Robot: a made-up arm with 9 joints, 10 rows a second.
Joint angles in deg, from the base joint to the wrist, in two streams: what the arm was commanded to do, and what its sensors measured. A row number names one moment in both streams.
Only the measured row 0 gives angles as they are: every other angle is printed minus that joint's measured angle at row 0.
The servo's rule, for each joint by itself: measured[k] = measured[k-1] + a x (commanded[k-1-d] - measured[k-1]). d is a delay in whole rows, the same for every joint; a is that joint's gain. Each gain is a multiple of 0.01, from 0.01 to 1. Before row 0 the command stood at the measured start. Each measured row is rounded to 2 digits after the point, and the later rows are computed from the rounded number. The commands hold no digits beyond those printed.
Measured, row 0:
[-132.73, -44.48, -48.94, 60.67, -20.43, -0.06, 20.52, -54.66, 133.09]
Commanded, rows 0 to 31:
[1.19, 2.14, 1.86, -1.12, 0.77, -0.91, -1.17, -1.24, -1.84]
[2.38, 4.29, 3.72, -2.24, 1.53, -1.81, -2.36, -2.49, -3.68]
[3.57, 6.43, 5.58, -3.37, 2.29, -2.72, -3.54, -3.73, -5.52]
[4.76, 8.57, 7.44, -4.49, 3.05, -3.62, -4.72, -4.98, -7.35]
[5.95, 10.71, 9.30, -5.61, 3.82, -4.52, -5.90, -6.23, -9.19]
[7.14, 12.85, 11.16, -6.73, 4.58, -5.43, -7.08, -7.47, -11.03]
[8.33, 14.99, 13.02, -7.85, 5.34, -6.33, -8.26, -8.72, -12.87]
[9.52, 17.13, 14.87, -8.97, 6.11, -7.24, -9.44, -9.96, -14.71]
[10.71, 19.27, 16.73, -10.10, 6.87, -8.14, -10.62, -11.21, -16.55]
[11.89, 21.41, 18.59, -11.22, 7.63, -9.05, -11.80, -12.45, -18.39]
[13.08, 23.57, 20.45, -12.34, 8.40, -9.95, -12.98, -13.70, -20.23]
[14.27, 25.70, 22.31, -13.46, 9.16, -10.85, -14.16, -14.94, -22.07]
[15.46, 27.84, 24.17, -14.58, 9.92, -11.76, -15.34, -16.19, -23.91]
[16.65, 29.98, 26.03, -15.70, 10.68, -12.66, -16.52, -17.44, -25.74]
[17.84, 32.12, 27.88, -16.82, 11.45, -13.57, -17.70, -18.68, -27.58]
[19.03, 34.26, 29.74, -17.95, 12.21, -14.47, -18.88, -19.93, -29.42]
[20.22, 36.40, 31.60, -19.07, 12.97, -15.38, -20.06, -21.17, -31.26]
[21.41, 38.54, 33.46, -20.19, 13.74, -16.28, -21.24, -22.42, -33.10]
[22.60, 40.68, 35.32, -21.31, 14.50, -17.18, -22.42, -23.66, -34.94]
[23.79, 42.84, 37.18, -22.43, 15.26, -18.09, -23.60, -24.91, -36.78]
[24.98, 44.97, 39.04, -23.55, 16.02, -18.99, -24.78, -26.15, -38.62]
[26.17, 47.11, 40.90, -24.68, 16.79, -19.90, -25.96, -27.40, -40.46]
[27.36, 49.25, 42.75, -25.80, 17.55, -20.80, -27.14, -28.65, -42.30]
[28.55, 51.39, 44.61, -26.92, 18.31, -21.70, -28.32, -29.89, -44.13]
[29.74, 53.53, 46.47, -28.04, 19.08, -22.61, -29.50, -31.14, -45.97]
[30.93, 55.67, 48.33, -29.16, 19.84, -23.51, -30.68, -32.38, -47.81]
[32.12, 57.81, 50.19, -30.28, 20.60, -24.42, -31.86, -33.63, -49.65]
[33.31, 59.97, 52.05, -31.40, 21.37, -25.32, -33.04, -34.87, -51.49]
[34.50, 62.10, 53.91, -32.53, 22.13, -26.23, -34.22, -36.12, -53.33]
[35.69, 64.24, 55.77, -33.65, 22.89, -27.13, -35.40, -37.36, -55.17]
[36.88, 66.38, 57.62, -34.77, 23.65, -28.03, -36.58, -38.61, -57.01]
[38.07, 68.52, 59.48, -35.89, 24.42, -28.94, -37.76, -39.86, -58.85]
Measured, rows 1 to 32:
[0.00, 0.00, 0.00, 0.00, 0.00, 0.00, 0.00, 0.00, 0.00]
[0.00, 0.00, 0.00, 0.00, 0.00, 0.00, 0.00, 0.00, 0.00]
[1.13, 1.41, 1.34, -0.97, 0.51, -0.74, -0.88, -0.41, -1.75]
[2.32, 3.31, 3.05, -2.07, 1.18, -1.61, -1.99, -1.10, -3.58]
[3.51, 5.37, 4.87, -3.20, 1.91, -2.51, -3.15, -1.97, -5.42]
[4.70, 7.48, 6.72, -4.32, 2.66, -3.41, -4.33, -2.96, -7.25]
[5.89, 9.61, 8.58, -5.44, 3.43, -4.31, -5.51, -4.04, -9.09]
[7.08, 11.75, 10.44, -6.56, 4.19, -5.22, -6.69, -5.17, -10.93]
[8.27, 13.89, 12.30, -7.68, 4.95, -6.12, -7.87, -6.34, -12.77]
[9.46, 16.03, 14.15, -8.80, 5.72, -7.03, -9.05, -7.53, -14.61]
[10.65, 18.17, 16.01, -9.93, 6.48, -7.93, -10.23, -8.74, -16.45]
[11.83, 20.31, 17.87, -11.05, 7.24, -8.84, -11.41, -9.96, -18.29]
[13.02, 22.46, 19.73, -12.17, 8.01, -9.74, -12.59, -11.19, -20.13]
[14.21, 24.60, 21.59, -13.29, 8.77, -10.64, -13.77, -12.43, -21.97]
[15.40, 26.74, 23.45, -14.41, 9.53, -11.55, -14.95, -13.67, -23.81]
[16.59, 28.88, 25.31, -15.53, 10.29, -12.45, -16.13, -14.91, -25.64]
[17.78, 31.02, 27.16, -16.65, 11.06, -13.36, -17.31, -16.15, -27.48]
[18.97, 33.16, 29.02, -17.78, 11.82, -14.26, -18.49, -17.40, -29.32]
[20.16, 35.30, 30.88, -18.90, 12.58, -15.17, -19.67, -18.64, -31.16]
[21.35, 37.44, 32.74, -20.02, 13.35, -16.07, -20.85, -19.89, -33.00]
[22.54, 39.58, 34.60, -21.14, 14.11, -16.97, -22.03, -21.13, -34.84]
[23.73, 41.73, 36.46, -22.26, 14.87, -17.88, -23.21, -22.38, -36.68]
[24.92, 43.87, 38.32, -23.38, 15.63, -18.78, -24.39, -23.62, -38.52]
[26.11, 46.01, 40.18, -24.51, 16.40, -19.69, -25.57, -24.87, -40.36]
[27.30, 48.15, 42.03, -25.63, 17.16, -20.59, -26.75, -26.12, -42.20]
[28.49, 50.29, 43.89, -26.75, 17.92, -21.49, -27.93, -27.36, -44.03]
[29.68, 52.43, 45.75, -27.87, 18.69, -22.40, -29.11, -28.61, -45.87]
[30.87, 54.57, 47.61, -28.99, 19.45, -23.30, -30.29, -29.85, -47.71]
[32.06, 56.71, 49.47, -30.11, 20.21, -24.21, -31.47, -31.10, -49.55]
[33.25, 58.86, 51.33, -31.23, 20.98, -25.11, -32.65, -32.34, -51.39]
[34.44, 61.00, 53.19, -32.36, 21.74, -26.02, -33.83, -33.59, -53.23]
[35.63, 63.14, 55.05, -33.48, 22.50, -26.92, -35.01, -34.83, -55.07]
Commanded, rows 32 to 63:
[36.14, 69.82, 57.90, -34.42, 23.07, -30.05, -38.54, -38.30, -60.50]
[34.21, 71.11, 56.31, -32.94, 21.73, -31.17, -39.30, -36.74, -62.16]
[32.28, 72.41, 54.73, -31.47, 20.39, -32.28, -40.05, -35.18, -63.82]
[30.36, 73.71, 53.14, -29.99, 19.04, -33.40, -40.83, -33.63, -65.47]
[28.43, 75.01, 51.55, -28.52, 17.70, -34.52, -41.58, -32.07, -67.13]
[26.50, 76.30, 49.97, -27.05, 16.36, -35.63, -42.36, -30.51, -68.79]
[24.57, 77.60, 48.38, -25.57, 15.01, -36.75, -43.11, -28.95, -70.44]
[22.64, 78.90, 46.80, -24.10, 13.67, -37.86, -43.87, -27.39, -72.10]
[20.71, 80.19, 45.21, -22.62, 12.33, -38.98, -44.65, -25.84, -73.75]
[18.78, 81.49, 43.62, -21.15, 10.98, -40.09, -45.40, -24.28, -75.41]
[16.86, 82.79, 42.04, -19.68, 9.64, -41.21, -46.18, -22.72, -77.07]
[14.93, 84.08, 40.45, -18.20, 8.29, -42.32, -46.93, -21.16, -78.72]
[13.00, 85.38, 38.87, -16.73, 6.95, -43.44, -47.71, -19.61, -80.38]
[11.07, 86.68, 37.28, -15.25, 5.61, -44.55, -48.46, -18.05, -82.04]
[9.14, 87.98, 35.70, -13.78, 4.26, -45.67, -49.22, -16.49, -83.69]
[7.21, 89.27, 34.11, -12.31, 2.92, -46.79, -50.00, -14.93, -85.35]
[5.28, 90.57, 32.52, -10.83, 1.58, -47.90, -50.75, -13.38, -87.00]
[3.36, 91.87, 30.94, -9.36, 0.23, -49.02, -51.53, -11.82, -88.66]
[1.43, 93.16, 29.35, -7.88, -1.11, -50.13, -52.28, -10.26, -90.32]
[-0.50, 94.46, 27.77, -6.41, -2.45, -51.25, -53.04, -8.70, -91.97]
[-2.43, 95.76, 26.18, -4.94, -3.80, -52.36, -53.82, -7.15, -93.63]
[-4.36, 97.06, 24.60, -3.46, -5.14, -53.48, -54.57, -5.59, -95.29]
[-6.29, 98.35, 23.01, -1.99, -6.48, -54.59, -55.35, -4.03, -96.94]
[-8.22, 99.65, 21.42, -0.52, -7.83, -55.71, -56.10, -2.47, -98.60]
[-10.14, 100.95, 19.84, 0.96, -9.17, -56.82, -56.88, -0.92, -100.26]
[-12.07, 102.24, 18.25, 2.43, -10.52, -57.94, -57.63, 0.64, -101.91]
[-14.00, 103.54, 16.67, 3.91, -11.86, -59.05, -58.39, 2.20, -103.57]
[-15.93, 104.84, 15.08, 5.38, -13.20, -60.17, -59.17, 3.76, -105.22]
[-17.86, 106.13, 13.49, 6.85, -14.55, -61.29, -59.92, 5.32, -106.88]
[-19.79, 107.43, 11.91, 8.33, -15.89, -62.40, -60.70, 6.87, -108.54]
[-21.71, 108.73, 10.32, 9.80, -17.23, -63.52, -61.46, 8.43, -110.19]
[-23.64, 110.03, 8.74, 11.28, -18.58, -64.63, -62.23, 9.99, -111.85]
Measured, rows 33 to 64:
[36.82, 65.28, 56.90, -34.60, 23.26, -27.82, -36.19, -36.08, -56.91]
[38.01, 67.42, 58.76, -35.72, 24.03, -28.73, -37.37, -37.33, -58.75]
[36.23, 69.00, 58.14, -34.59, 23.40, -29.80, -38.25, -37.65, -60.41]
[34.31, 70.39, 56.82, -33.15, 22.30, -30.91, -39.04, -37.35, -62.07]
[32.38, 71.72, 55.32, -31.69, 21.04, -32.02, -39.80, -36.63, -63.73]
[30.46, 73.03, 53.75, -30.21, 19.72, -33.14, -40.57, -35.64, -65.38]
[28.53, 74.34, 52.17, -28.74, 18.39, -34.26, -41.33, -34.46, -67.04]
[26.60, 75.63, 50.59, -27.27, 17.05, -35.37, -42.10, -33.16, -68.70]
[24.67, 76.93, 49.00, -25.79, 15.70, -36.49, -42.86, -31.77, -70.35]
[22.74, 78.23, 47.42, -24.32, 14.36, -37.60, -43.62, -30.32, -72.01]
[20.81, 79.52, 45.83, -22.84, 13.02, -38.72, -44.39, -28.84, -73.66]
[18.88, 80.82, 44.24, -21.37, 11.67, -39.83, -45.15, -27.34, -75.32]
[16.96, 82.12, 42.66, -19.90, 10.33, -40.95, -45.92, -25.82, -76.98]
[15.03, 83.41, 41.07, -18.42, 8.98, -42.06, -46.68, -24.28, -78.63]
[13.10, 84.71, 39.49, -16.95, 7.64, -43.18, -47.45, -22.74, -80.29]
[11.17, 86.01, 37.90, -15.47, 6.30, -44.29, -48.21, -21.19, -81.95]
[9.24, 87.31, 36.32, -14.00, 4.95, -45.41, -48.97, -19.64, -83.60]
[7.31, 88.60, 34.73, -12.53, 3.61, -46.53, -49.74, -18.09, -85.26]
[5.38, 89.90, 33.14, -11.05, 2.27, -47.64, -50.50, -16.54, -86.91]
[3.46, 91.20, 31.56, -9.58, 0.92, -48.76, -51.27, -14.98, -88.57]
[1.53, 92.49, 29.97, -8.10, -0.42, -49.87, -52.03, -13.42, -90.23]
[-0.40, 93.79, 28.39, -6.63, -1.76, -50.99, -52.79, -11.86, -91.88]
[-2.33, 95.09, 26.80, -5.16, -3.11, -52.10, -53.56, -10.31, -93.54]
[-4.26, 96.39, 25.22, -3.68, -4.45, -53.22, -54.32, -8.75, -95.20]
[-6.19, 97.68, 23.63, -2.21, -5.79, -54.33, -55.09, -7.19, -96.85]
[-8.12, 98.98, 22.04, -0.74, -7.14, -55.45, -55.85, -5.63, -98.51]
[-10.04, 100.28, 20.46, 0.74, -8.48, -56.56, -56.62, -4.08, -100.17]
[-11.97, 101.57, 18.87, 2.21, -9.83, -57.68, -57.38, -2.52, -101.82]
[-13.90, 102.87, 17.29, 3.69, -11.17, -58.79, -58.14, -0.96, -103.48]
[-15.83, 104.17, 15.70, 5.16, -12.51, -59.91, -58.91, 0.60, -105.13]
[-17.76, 105.46, 14.11, 6.63, -13.86, -61.03, -59.67, 2.16, -106.79]
[-19.69, 106.76, 12.53, 8.11, -15.20, -62.14, -60.44, 3.71, -108.45]

